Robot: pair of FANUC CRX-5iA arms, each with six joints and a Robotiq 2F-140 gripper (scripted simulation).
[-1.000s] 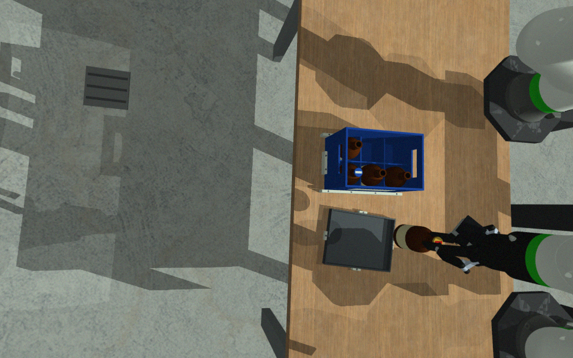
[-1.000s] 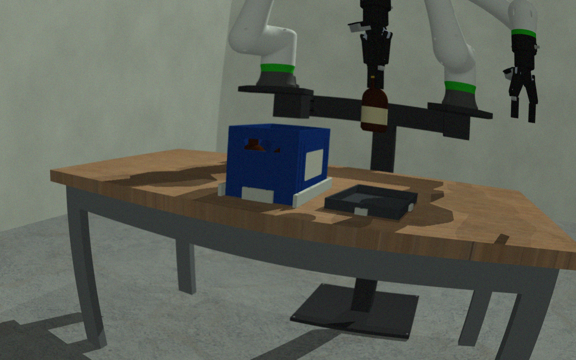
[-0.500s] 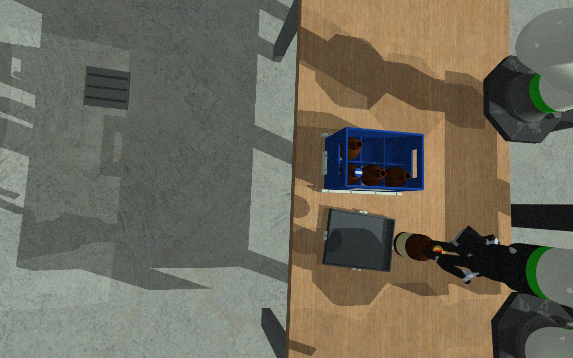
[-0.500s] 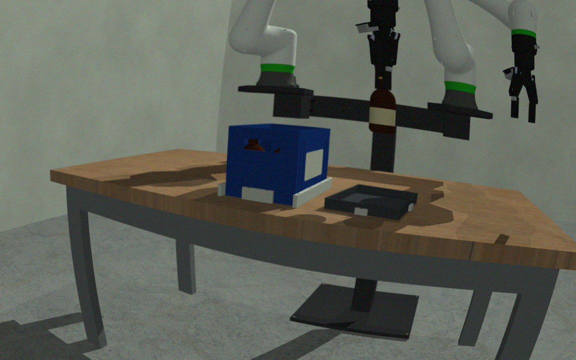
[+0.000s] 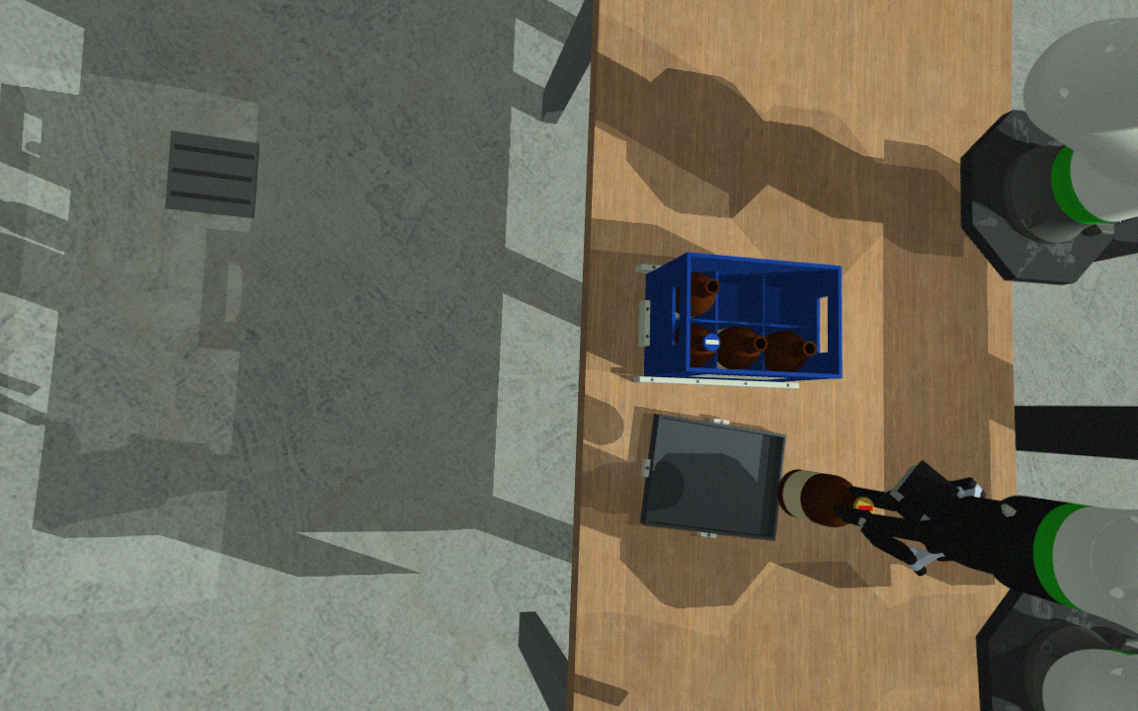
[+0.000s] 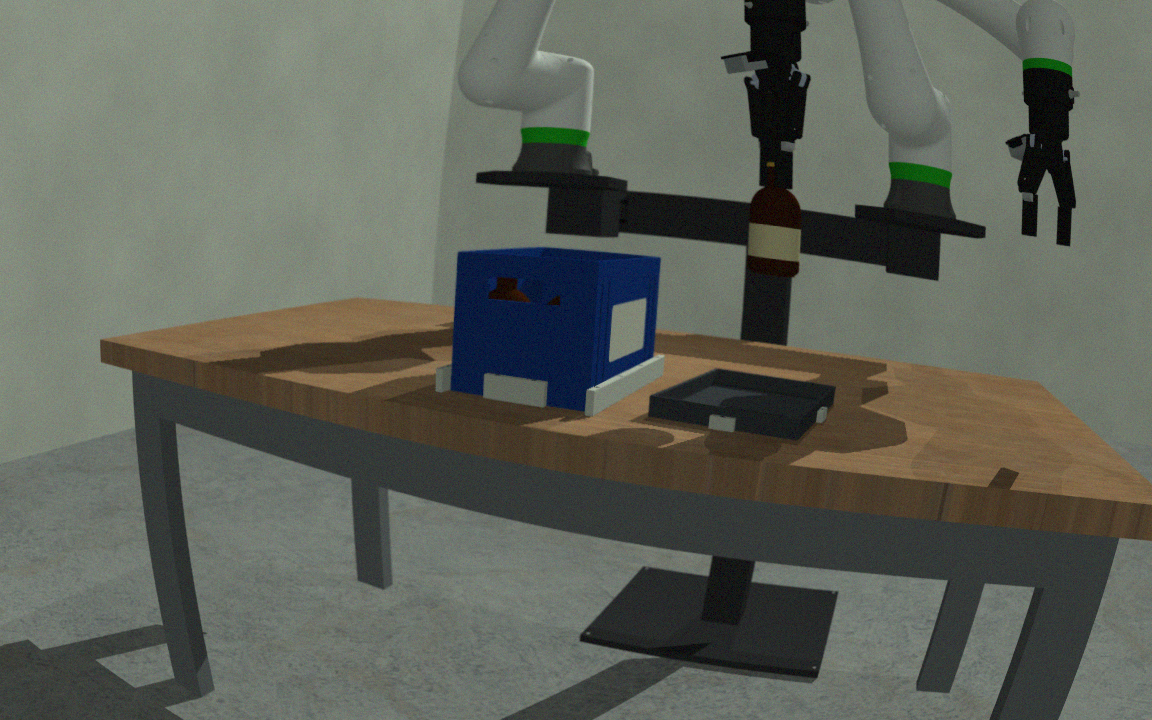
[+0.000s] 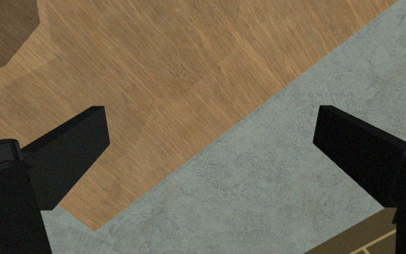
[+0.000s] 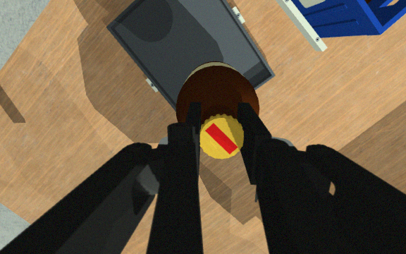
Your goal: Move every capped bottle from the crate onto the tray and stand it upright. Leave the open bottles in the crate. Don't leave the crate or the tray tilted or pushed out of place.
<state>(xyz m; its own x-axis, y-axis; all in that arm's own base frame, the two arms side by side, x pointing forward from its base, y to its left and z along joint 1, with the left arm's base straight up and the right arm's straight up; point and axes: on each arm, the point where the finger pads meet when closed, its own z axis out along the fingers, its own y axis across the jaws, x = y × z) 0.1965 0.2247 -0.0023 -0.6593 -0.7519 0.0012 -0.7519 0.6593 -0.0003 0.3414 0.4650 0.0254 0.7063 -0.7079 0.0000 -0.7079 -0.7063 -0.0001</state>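
Note:
My right gripper is now 70 mm above the yellow-capped bottle. Also, from my right hand: blue crate (50 mm ahead, 270 mm to the right, 240 mm below); dark tray (50 mm ahead, 10 mm to the right, 310 mm below); blue-capped bottle (140 mm ahead, 230 mm to the right, 240 mm below).

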